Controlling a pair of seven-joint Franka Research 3 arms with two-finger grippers.
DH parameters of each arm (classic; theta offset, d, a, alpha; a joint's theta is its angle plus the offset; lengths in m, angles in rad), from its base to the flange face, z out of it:
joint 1: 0 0.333 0 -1.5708
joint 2: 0 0 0 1.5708
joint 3: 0 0.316 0.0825 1.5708
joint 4: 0 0 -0.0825 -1.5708
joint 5: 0 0.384 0 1.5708
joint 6: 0 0 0.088 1.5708
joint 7: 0 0.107 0 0
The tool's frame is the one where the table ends.
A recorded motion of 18 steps. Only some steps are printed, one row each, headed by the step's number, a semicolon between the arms.
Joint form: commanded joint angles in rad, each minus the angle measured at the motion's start. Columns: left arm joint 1, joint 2, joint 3, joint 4, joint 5, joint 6, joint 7; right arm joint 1, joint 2, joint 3, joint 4, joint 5, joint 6, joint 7.
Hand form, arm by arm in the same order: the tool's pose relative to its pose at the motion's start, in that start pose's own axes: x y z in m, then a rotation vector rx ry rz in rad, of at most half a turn. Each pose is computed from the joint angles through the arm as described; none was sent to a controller.
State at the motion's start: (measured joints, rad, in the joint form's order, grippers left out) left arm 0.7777 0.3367 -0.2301 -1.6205 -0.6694 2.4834 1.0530; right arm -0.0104 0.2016 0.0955 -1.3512 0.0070 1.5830 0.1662
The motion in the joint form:
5: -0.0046 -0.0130 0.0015 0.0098 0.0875 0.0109 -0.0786; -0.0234 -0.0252 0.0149 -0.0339 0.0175 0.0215 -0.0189
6: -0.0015 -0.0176 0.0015 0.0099 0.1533 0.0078 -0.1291; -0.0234 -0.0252 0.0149 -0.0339 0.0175 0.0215 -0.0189
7: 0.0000 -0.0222 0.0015 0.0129 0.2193 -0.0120 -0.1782; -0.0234 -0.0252 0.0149 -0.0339 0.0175 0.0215 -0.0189
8: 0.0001 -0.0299 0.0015 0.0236 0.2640 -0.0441 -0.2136; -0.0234 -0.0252 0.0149 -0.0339 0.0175 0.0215 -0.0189
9: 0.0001 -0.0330 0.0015 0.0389 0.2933 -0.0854 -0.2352; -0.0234 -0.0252 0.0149 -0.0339 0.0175 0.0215 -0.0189
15: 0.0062 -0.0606 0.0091 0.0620 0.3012 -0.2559 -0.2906; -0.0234 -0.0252 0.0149 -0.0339 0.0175 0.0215 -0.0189
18: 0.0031 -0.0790 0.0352 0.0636 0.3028 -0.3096 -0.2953; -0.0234 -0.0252 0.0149 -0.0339 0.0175 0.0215 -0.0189
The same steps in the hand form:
5: 0.0111 0.0024 -0.0103 0.0463 -0.0228 0.0037; -0.0048 0.0042 -0.0018 0.0193 0.0104 -0.0101
6: 0.0122 0.0018 -0.0136 0.0716 -0.0537 0.0052; -0.0048 0.0042 -0.0018 0.0193 0.0104 -0.0101
7: 0.0136 0.0032 -0.0158 0.0861 -0.0921 0.0090; -0.0048 0.0042 -0.0018 0.0193 0.0104 -0.0101
8: 0.0183 0.0061 -0.0210 0.0898 -0.1203 0.0132; -0.0048 0.0042 -0.0018 0.0193 0.0104 -0.0101
9: 0.0221 0.0085 -0.0244 0.0816 -0.1478 0.0170; -0.0048 0.0042 -0.0018 0.0193 0.0104 -0.0101
15: 0.0227 0.0174 -0.0384 0.0050 -0.2336 -0.0352; -0.0048 0.0042 -0.0018 0.0193 0.0104 -0.0101
18: 0.0191 0.0137 -0.0509 -0.0028 -0.2627 -0.0488; -0.0048 0.0042 -0.0018 0.0193 0.0104 -0.0101

